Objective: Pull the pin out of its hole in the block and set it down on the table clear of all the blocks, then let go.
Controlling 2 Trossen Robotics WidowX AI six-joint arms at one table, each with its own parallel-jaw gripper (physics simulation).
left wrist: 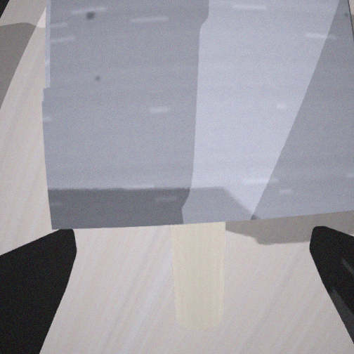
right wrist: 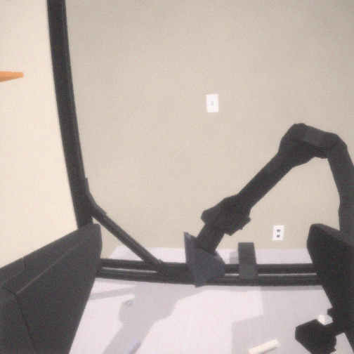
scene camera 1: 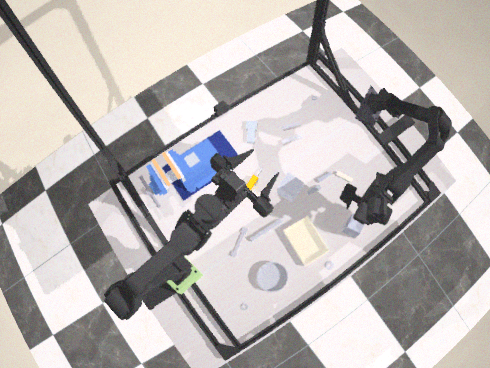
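A blue-grey block lies near the table's lower right edge in scene camera 1 and fills the upper left wrist view. A cream pin sticks out of its side; its inner end is hidden in the block. My left gripper is open, its fingertips standing wide on either side of the pin, beside the block's near edge, with nothing gripped. In scene camera 1 the arm hides the pin. My right gripper is open and empty, high over the table's middle, well away from the block.
A pale yellow tray and a grey round container stand left of the block. Another blue-grey block, a loose cream peg and a blue-grey peg lie farther up. A black frame rail runs along the lower edge.
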